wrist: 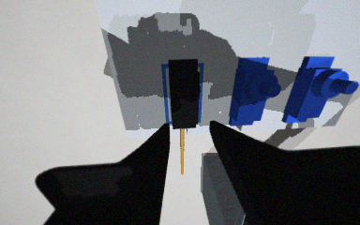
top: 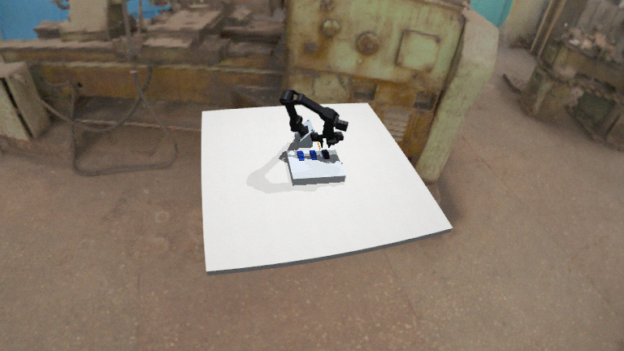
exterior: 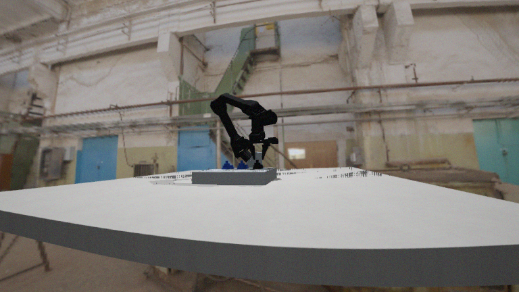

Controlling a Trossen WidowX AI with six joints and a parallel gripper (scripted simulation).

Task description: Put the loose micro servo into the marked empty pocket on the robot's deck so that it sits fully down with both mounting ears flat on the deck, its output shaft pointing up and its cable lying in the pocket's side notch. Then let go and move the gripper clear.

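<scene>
The light grey deck is 13 cm ahead of my gripper tip, 6 cm to the right of it and 6 cm below it.
</scene>
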